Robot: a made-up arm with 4 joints.
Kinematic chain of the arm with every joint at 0, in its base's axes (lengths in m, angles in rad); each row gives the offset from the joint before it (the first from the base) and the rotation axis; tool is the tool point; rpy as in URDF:
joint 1: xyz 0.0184 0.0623 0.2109 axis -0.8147 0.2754 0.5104
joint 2: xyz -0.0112 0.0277 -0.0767 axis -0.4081 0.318 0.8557
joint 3: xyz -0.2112 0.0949 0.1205 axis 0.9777 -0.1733 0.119
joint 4: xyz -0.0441 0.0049 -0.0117 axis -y
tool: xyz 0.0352 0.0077 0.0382 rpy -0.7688 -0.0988 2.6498
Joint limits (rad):
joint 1: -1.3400..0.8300
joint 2: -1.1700..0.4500
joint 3: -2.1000..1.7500
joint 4: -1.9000..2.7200
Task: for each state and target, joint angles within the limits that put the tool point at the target. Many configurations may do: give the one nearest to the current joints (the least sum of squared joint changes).
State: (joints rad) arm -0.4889 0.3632 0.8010 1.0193
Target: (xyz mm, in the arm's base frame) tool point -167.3 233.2 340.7
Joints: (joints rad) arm -0.9103 -0.2699 0.8827 0.2708
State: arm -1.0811 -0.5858 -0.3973 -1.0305
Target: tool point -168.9 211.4 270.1
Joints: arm -0.6777 0.1856 -0.4598 -0.9479
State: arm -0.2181 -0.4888 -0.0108 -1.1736
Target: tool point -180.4 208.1 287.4
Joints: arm -0.4656 0.1167 0.1566 -0.5218
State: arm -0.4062 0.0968 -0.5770 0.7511
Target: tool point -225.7 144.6 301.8
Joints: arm -0.0502 0.4500 -0.1507 0.1383
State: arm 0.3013 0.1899 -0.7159 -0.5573
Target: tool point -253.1 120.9 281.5
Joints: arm 0.7575 0.2729 -0.7460 0.2839
